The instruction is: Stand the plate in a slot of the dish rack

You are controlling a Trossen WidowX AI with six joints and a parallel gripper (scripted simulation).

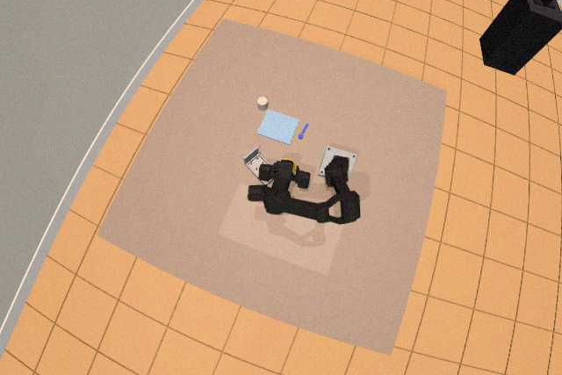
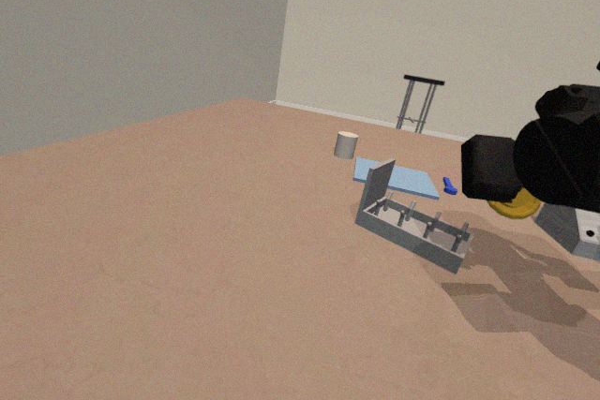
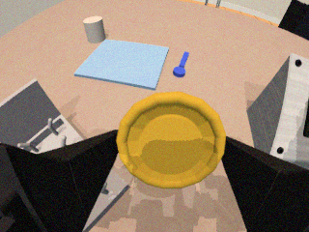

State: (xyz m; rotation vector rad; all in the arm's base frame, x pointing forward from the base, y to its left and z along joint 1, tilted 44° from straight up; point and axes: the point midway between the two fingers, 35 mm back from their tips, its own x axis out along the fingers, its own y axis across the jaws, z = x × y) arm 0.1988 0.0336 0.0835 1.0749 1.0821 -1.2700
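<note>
My gripper tip is now 100 mm short of the grey dish rack, 20 mm to the right of it and 50 mm above it. The rest, counted from my gripper tip: blue utensil 20 mm behind, 190 mm to the right, 70 mm below; then light blue mat 80 mm ahead, 190 mm to the right, 70 mm below; then yellow plate 10 mm to the left.
</note>
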